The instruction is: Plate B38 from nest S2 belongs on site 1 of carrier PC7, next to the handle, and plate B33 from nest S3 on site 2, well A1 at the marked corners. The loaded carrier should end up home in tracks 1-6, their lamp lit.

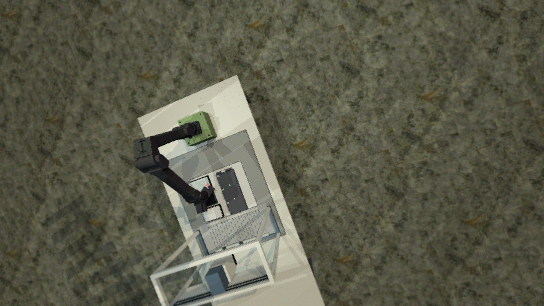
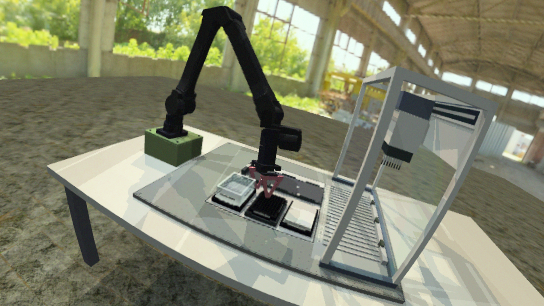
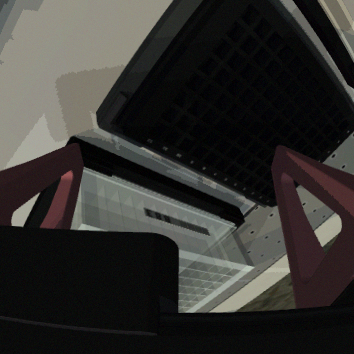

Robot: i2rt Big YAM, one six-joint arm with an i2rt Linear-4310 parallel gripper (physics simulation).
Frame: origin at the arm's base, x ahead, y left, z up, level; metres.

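Seen in the pictures: gripper, fingertip midpoint: (image 1: 207,194) (image 2: 261,193) (image 3: 176,154); arm's base, link origin: (image 1: 192,129) (image 2: 172,133).
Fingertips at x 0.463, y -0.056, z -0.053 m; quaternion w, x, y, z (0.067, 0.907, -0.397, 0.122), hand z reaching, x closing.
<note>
Pixels of each thing's top centre, then the offset from my fingertips to it.
- black deep-well plate, top centre: (image 3: 267,125) (image 2: 268,203) dx +0.039, dy -0.033, dz -0.005 m
- stacked plate, top centre: (image 3: 146,289) (image 2: 237,182) (image 1: 198,186) dx -0.076, dy -0.037, dz +0.023 m
- white plate, top centre: (image 2: 302,212) (image 1: 212,213) dx +0.145, dy -0.013, dz -0.005 m
- dark carrier, top centre: (image 2: 285,178) (image 1: 231,192) dx +0.026, dy +0.170, dz -0.001 m
My gripper (image 2: 263,190) (image 3: 176,154) is open and empty, pointing down above the black plate's edge on the clear plate's side. The black deep-well plate (image 2: 270,206) (image 3: 240,95) sits in the middle nest. A clear lidded or stacked plate (image 1: 200,183) (image 2: 236,186) (image 3: 130,205) sits in the nest nearer the arm's base; its dark label is unreadable. A white plate (image 1: 212,212) (image 2: 300,217) sits in the nest nearer the tracks. The dark carrier (image 1: 232,190) (image 2: 307,190) lies behind the nests with no plate visible on it. Nest and carrier markings are unreadable.
The grooved track deck (image 1: 232,231) (image 2: 350,227) lies beyond the nests, under a frame (image 1: 205,263) (image 2: 345,215) with upright posts. A pipetting head (image 1: 216,280) (image 2: 410,127) hangs inside it. The arm stands on a green block (image 1: 206,131) (image 2: 172,149). No lit lamp can be made out.
</note>
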